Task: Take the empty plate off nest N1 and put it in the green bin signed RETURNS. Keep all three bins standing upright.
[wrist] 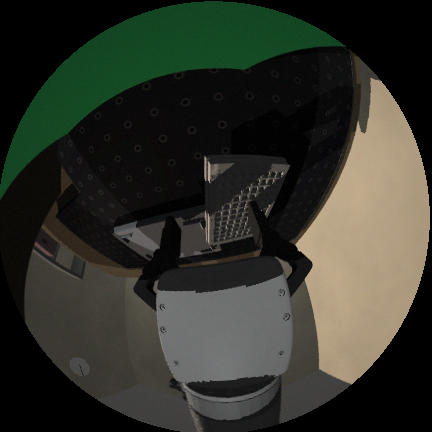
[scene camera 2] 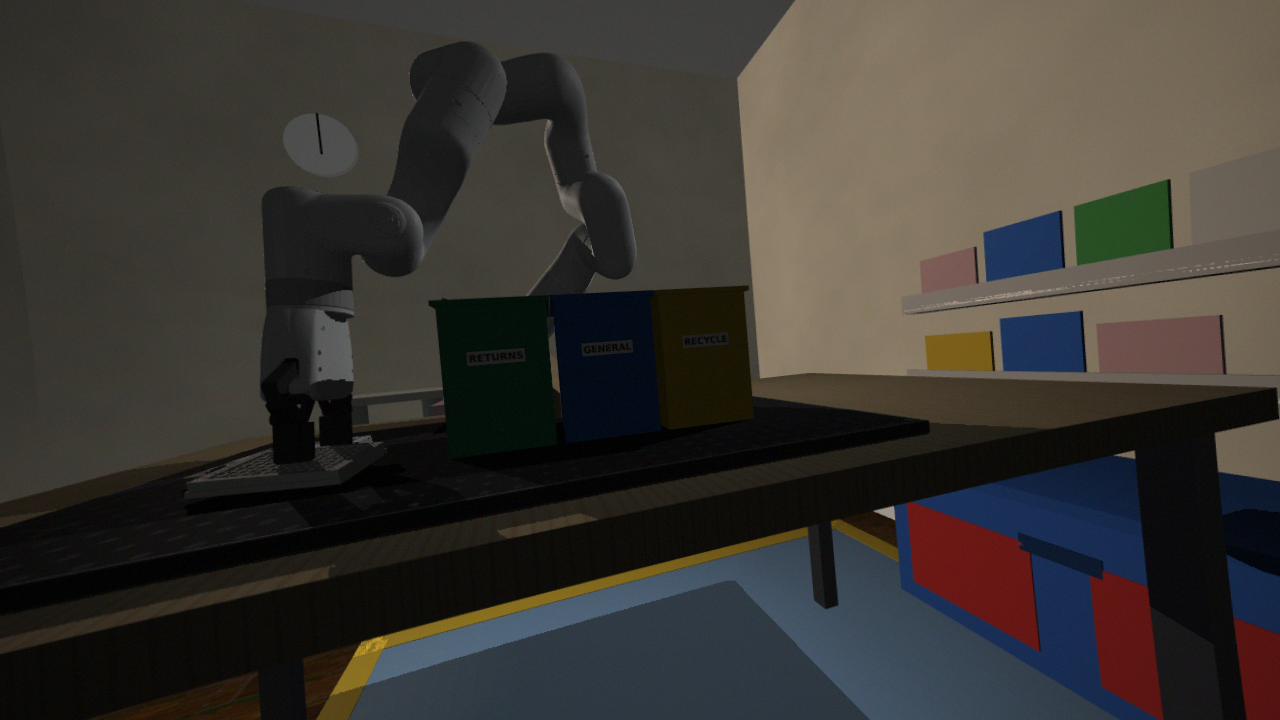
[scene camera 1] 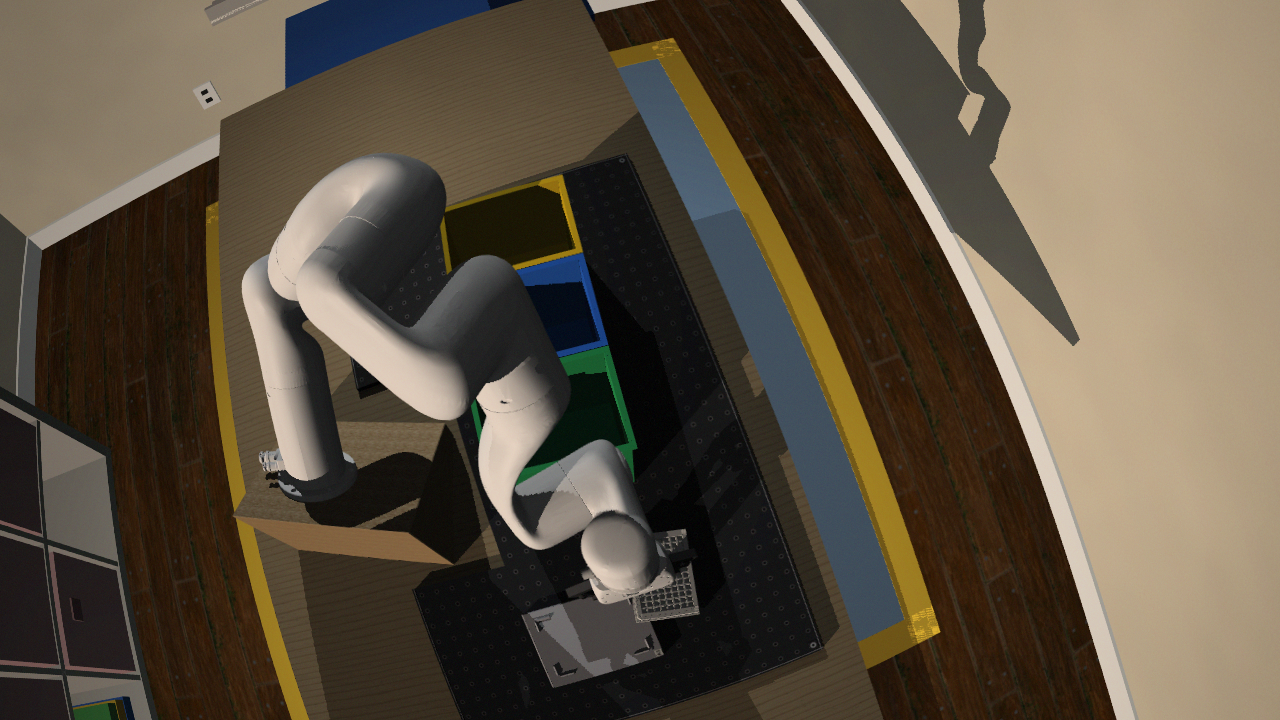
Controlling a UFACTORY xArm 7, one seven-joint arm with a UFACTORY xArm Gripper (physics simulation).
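Seen in the pictures: gripper, between the fingertips: [wrist: 211,215] [scene camera 2: 317,454]; arm's base, origin of its link: [scene camera 1: 317,477].
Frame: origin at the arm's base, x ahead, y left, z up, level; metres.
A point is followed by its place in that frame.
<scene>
The light grid-topped plate [scene camera 1: 669,598] {z -0.134, x 0.449, y -0.177 m} [wrist: 237,220] {z -0.136, x 0.440, y -0.159 m} lies at the right edge of the pale nest [scene camera 1: 586,646] {z -0.143, x 0.329, y -0.236 m} [wrist: 145,237] {z -0.143, x 0.308, y -0.196 m}, mostly outside it. I cannot tell whether its edge rests on the nest, and no N1 label is readable. My gripper [scene camera 1: 631,573] {z -0.137, x 0.407, y -0.148 m} [scene camera 2: 315,443] {z -0.137, x 0.407, y -0.148 m} [wrist: 211,215] {z -0.137, x 0.407, y -0.148 m} is open, pointing down and holding nothing. In the wrist view one finger is over the plate and the other over the nest. The green bin [scene camera 1: 624,402] {z 0.025, x 0.423, y 0.051 m} [scene camera 2: 496,402] {z -0.096, x 0.418, y 0.055 m} [wrist: 165,40], signed RETURNS, stands upright; the arm hides part of it from above.
The blue GENERAL bin [scene camera 1: 595,308] {z 0.025, x 0.403, y 0.174 m} [scene camera 2: 608,394] {z -0.101, x 0.400, y 0.185 m} and yellow RECYCLE bin [scene camera 1: 573,219] {z 0.025, x 0.387, y 0.306 m} [scene camera 2: 707,385] {z -0.103, x 0.382, y 0.316 m} stand upright in a row with the green one. All are on the black perforated board [scene camera 1: 742,537] {z -0.155, x 0.559, y -0.102 m} [wrist: 165,115] {z -0.155, x 0.368, y -0.044 m}. A wooden block [scene camera 1: 358,541] {z -0.020, x 0.051, y -0.086 m} is beside the arm's base.
</scene>
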